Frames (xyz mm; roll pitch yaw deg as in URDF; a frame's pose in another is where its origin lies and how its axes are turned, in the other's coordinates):
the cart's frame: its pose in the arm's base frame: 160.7 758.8 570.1 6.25 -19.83 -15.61
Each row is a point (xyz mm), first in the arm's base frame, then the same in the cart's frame.
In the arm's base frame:
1: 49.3 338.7 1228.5
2: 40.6 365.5 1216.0
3: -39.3 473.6 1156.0
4: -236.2 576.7 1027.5
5: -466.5 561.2 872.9
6: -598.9 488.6 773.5
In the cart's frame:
1: 228.8 -364.8 661.0
2: 209.9 -342.2 652.1
3: 89.7 -262.3 622.7
4: -158.3 -221.4 570.8
5: -415.5 -305.6 508.0
6: -550.8 -416.7 463.0

